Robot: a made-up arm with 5 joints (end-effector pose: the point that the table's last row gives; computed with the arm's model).
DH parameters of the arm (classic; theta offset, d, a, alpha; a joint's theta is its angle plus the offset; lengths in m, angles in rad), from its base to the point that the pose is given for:
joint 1: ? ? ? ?
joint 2: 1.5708 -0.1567 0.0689 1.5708
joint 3: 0 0.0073 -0.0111 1.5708
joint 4: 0 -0.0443 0.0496 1.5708
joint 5: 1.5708 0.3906 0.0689 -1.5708
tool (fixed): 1.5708 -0.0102 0 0
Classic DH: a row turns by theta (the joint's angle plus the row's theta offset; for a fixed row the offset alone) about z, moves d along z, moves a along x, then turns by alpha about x.
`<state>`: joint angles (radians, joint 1 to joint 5).
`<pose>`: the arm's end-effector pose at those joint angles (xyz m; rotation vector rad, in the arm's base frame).
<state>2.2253 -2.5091 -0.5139 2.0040 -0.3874</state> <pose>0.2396 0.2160 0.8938 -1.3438 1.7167 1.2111</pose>
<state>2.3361 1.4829 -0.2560 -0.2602 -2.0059</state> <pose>0.1135 -0.0101 0.8705 -0.5379 1.3865 0.3569</pose>
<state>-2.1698 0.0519 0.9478 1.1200 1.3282</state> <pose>0.1921 0.0597 0.2416 0.7961 -0.1809 2.9684</pose>
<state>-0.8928 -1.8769 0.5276 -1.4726 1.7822</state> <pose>-0.4061 -0.0009 0.3795 -1.9603 0.0792 -0.5664</pose>
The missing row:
joint 1: 0 0.4814 0.0313 -1.5708
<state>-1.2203 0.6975 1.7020 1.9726 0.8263</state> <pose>0.2232 -0.0639 0.3495 0.2490 0.0753 3.0936</pose>
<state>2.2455 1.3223 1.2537 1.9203 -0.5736</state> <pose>-0.0631 -0.1578 0.2140 0.9500 0.0017 1.0027</pose>
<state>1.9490 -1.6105 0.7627 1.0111 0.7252</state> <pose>-0.1846 0.3064 0.3037 2.2156 -0.7369 0.4301</pose>
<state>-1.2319 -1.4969 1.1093 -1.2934 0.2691</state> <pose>-0.4936 -0.1158 0.3482 -0.2167 -0.2287 -0.1635</pose>
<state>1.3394 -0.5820 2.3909 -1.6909 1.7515</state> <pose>0.5116 0.1598 0.2489 -1.0280 1.2422 -2.6136</pose>
